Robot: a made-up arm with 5 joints.
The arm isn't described. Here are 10 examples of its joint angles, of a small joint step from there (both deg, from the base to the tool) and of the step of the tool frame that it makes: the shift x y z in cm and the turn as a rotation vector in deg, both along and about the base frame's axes.
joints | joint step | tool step
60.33 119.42 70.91 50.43 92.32 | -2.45 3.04 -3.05 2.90 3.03 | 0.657 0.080 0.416 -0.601 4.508 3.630
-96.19 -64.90 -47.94 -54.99 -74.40 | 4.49 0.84 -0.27 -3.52 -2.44 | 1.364 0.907 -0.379 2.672 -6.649 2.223
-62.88 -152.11 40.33 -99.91 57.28 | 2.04 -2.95 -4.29 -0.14 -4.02 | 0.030 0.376 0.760 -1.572 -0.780 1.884
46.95 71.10 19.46 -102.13 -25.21 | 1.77 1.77 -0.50 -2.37 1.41 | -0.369 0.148 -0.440 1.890 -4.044 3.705
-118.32 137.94 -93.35 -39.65 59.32 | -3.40 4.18 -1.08 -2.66 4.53 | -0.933 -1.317 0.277 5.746 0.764 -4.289
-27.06 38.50 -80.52 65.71 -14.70 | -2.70 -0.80 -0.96 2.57 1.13 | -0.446 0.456 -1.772 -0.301 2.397 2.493
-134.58 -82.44 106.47 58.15 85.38 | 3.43 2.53 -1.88 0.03 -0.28 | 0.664 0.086 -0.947 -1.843 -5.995 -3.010
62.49 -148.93 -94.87 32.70 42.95 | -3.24 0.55 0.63 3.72 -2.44 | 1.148 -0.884 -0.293 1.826 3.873 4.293
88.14 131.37 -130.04 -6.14 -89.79 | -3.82 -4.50 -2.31 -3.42 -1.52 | 1.766 2.617 3.082 -1.734 8.136 -4.475
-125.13 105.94 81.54 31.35 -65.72 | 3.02 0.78 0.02 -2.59 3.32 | 3.028 -0.505 1.100 -3.809 -5.276 -0.509
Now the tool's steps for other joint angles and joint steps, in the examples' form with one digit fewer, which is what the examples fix.
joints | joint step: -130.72 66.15 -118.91 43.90 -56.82 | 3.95 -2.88 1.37 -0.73 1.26
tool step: 1.08 1.30 0.65 1.43 -2.41 4.88
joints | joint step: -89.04 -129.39 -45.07 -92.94 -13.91 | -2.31 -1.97 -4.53 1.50 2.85
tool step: 0.98 -0.11 0.02 -0.25 -3.33 -2.24
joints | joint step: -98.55 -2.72 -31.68 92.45 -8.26 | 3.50 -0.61 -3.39 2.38 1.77
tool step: 2.21 1.08 -1.76 0.87 -1.30 -1.32
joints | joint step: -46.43 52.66 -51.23 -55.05 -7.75 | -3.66 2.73 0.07 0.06 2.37
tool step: -0.38 0.06 -0.61 3.88 4.22 -1.08
